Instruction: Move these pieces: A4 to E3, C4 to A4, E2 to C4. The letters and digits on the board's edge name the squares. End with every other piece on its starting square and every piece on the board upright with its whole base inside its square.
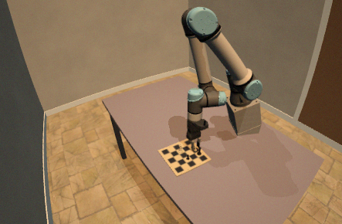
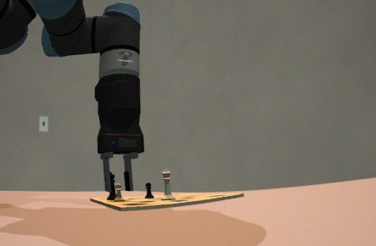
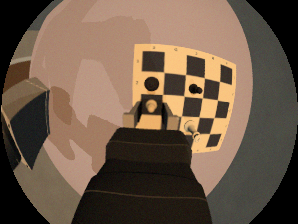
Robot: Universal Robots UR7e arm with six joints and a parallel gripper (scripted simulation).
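Right now the white pawn is 20 mm below my hand. From my hand the other things lie so: chessboard: 70 mm ahead, 10 mm to the left, 40 mm below; tall black piece: 10 mm behind, 40 mm to the left, 10 mm below; black pawn: 70 mm ahead, 40 mm to the left, 20 mm below.
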